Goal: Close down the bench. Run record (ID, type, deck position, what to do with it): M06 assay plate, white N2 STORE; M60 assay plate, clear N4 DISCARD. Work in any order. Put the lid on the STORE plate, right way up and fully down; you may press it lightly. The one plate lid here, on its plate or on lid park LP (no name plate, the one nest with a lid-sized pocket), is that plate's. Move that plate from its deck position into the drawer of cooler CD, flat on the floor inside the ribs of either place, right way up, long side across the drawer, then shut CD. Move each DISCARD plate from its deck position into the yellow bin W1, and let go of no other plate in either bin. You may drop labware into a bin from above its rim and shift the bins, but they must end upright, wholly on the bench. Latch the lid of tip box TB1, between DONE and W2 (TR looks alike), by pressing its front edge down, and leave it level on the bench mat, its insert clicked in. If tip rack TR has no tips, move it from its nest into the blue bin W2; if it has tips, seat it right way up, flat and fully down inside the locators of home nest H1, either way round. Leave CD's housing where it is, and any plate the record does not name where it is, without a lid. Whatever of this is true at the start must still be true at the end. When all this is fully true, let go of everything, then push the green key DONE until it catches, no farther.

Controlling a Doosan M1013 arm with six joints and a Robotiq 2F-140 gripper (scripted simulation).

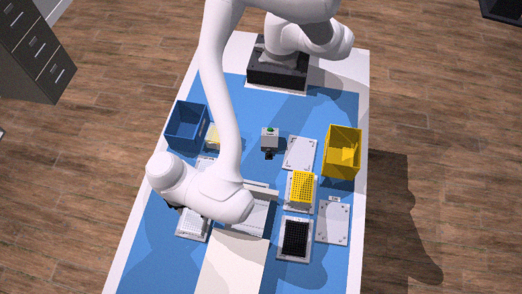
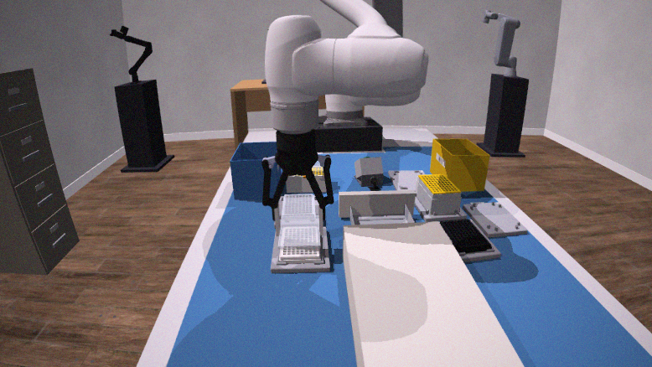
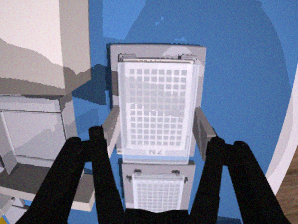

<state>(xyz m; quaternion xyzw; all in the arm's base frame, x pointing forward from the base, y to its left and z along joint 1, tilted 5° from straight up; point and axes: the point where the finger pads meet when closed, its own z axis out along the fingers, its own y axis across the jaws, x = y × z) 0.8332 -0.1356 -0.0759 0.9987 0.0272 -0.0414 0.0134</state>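
My hand is 50 mm above the white plate M06. Round my hand: nest N2 (70 mm below); clear plate lid (20 mm below); clear assay plate (180 mm behind, 20 mm to the right, 50 mm below).
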